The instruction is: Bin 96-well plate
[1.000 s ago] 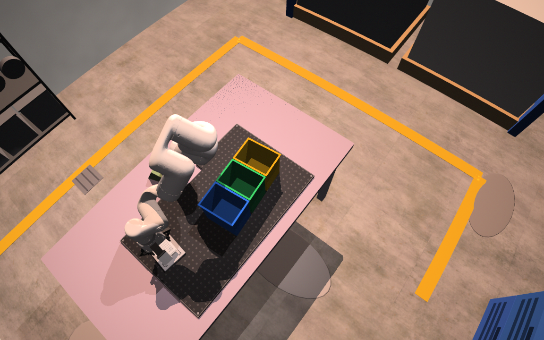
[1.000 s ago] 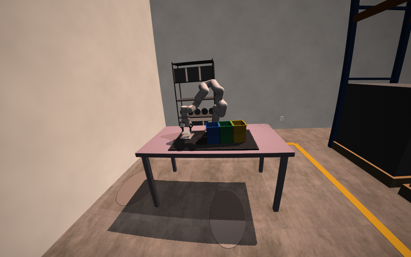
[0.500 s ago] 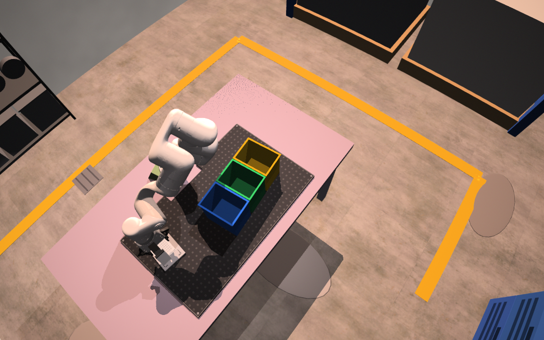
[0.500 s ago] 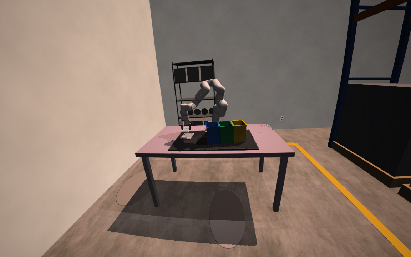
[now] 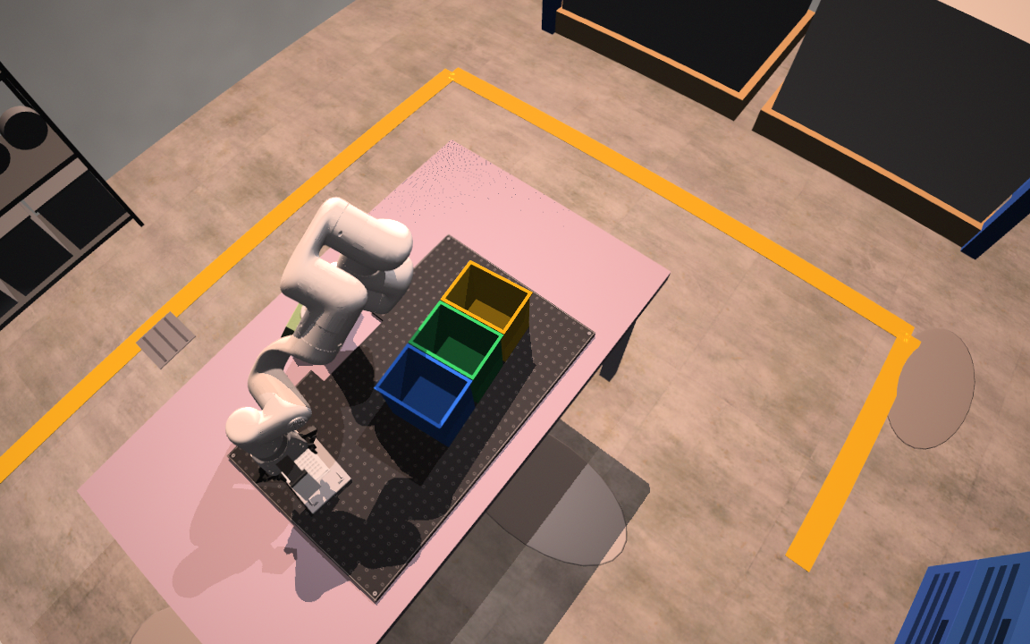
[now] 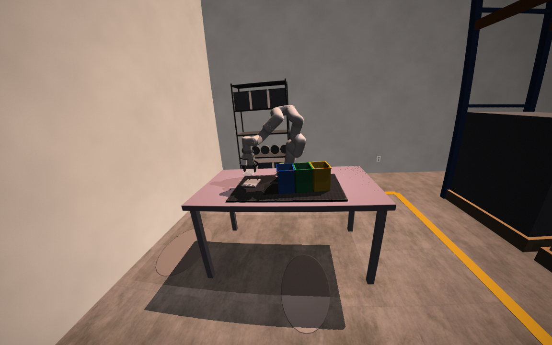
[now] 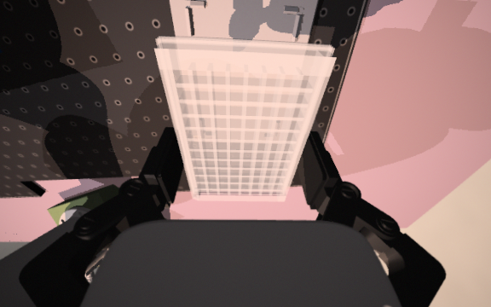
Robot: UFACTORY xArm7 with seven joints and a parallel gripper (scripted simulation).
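The plate nest N1 lies 110 mm below my hand. Round my hand: green bin: 40 mm ahead, 450 mm to the left, 30 mm below; then 96-well plate: 10 mm below; then blue bin: 70 mm ahead, 320 mm to the left, 30 mm below.
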